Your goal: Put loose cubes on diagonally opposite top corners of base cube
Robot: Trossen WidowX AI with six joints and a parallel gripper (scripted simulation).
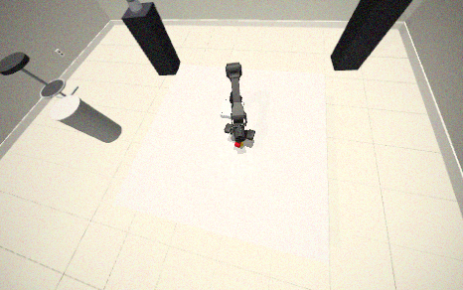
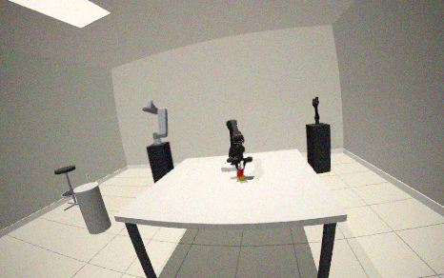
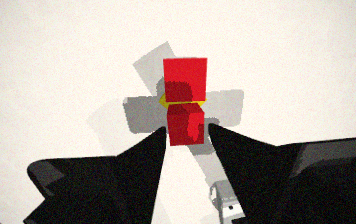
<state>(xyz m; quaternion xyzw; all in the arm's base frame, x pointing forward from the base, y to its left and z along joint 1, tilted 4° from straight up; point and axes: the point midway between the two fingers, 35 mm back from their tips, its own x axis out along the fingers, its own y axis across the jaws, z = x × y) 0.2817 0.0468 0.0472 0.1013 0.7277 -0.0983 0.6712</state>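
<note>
Now: the base cube 5 cm below my gripper tip and 2 cm ahead of it.
</note>
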